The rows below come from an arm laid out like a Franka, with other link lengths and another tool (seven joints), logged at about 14 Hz.
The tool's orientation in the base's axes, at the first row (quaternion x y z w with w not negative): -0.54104, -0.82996, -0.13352, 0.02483
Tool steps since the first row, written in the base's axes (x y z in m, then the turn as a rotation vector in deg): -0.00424, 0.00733, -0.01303, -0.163, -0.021, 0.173; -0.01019, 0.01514, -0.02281, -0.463, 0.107, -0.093; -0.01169, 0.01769, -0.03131, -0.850, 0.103, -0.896; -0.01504, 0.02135, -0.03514, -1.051, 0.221, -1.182; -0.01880, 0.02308, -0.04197, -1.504, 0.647, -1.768; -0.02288, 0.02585, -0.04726, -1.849, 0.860, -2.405; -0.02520, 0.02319, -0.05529, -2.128, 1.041, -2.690; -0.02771, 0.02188, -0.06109, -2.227, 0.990, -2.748
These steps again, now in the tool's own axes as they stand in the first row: 0.00587, -0.00360, 0.01393, 0.081, -0.122, -0.189; 0.01347, -0.00793, 0.02468, 0.269, -0.396, 0.068; 0.01479, -0.00997, 0.03334, 0.277, -0.904, 0.801; 0.01872, -0.01236, 0.03760, 0.412, -1.097, 1.085; 0.02055, -0.01644, 0.04422, 0.870, -1.460, 1.708; 0.02372, -0.02011, 0.04958, 1.084, -1.815, 2.339; 0.02082, -0.02478, 0.05641, 1.308, -2.055, 2.630; 0.01961, -0.02868, 0.06141, 1.293, -2.175, 2.663
